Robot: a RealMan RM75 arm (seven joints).
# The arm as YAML. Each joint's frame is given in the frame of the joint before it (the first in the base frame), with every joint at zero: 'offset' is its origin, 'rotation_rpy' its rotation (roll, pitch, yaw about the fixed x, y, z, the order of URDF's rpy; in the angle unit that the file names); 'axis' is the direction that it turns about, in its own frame. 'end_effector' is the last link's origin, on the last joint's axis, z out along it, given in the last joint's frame.
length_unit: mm
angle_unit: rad
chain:
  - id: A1
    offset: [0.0, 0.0, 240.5]
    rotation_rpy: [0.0, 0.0, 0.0]
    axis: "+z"
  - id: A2
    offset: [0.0, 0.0, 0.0]
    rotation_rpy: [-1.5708, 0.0, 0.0]
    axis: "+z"
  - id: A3
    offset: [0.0, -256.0, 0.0]
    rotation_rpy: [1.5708, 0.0, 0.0]
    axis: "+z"
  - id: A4
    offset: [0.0, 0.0, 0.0]
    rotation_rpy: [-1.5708, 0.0, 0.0]
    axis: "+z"
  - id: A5
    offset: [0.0, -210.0, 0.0]
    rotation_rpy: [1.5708, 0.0, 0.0]
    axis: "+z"
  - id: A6
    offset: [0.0, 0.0, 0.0]
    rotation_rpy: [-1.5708, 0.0, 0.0]
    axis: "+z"
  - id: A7
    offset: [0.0, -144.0, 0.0]
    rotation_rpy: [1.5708, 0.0, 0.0]
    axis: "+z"
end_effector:
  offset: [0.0, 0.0, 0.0]
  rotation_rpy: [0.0, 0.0, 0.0]
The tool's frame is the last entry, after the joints.
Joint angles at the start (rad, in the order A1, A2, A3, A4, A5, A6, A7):
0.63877 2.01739 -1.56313 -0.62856 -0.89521 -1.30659 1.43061
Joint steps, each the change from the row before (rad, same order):
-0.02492 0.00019 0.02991 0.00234 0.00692 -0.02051 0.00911
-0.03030 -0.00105 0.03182 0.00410 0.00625 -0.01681 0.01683
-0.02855 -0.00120 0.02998 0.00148 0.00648 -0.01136 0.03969
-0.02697 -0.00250 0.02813 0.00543 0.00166 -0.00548 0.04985
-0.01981 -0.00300 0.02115 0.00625 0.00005 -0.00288 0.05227
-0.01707 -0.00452 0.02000 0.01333 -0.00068 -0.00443 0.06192
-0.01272 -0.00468 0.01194 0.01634 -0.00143 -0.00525 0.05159
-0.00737 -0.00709 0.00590 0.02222 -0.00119 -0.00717 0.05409
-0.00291 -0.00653 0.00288 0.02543 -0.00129 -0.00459 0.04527
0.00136 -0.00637 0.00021 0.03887 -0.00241 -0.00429 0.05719
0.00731 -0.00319 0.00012 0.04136 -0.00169 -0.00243 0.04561
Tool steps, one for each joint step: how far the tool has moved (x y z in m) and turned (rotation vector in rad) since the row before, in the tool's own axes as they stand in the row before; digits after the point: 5 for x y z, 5 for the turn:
-0.00055 -0.00131 -0.01075 0.01878 -0.03513 0.02309
0.00035 -0.00243 -0.01347 0.02946 -0.03526 0.03261
-0.00054 -0.00273 -0.01270 0.03035 -0.03449 0.05152
0.00033 -0.00389 -0.01311 0.03568 -0.02748 0.06131
0.00015 -0.00357 -0.01040 0.02869 -0.01984 0.06086
0.00058 -0.00419 -0.01075 0.02869 -0.01758 0.07322
0.00168 -0.00372 -0.00895 0.02262 -0.00957 0.06420
0.00201 -0.00384 -0.00796 0.01930 -0.00254 0.06786
0.00223 -0.00415 -0.00641 0.01920 0.00012 0.06025
0.00403 -0.00578 -0.00646 0.02473 0.00366 0.08058
0.00385 -0.00563 -0.00381 0.02164 0.00295 0.07040

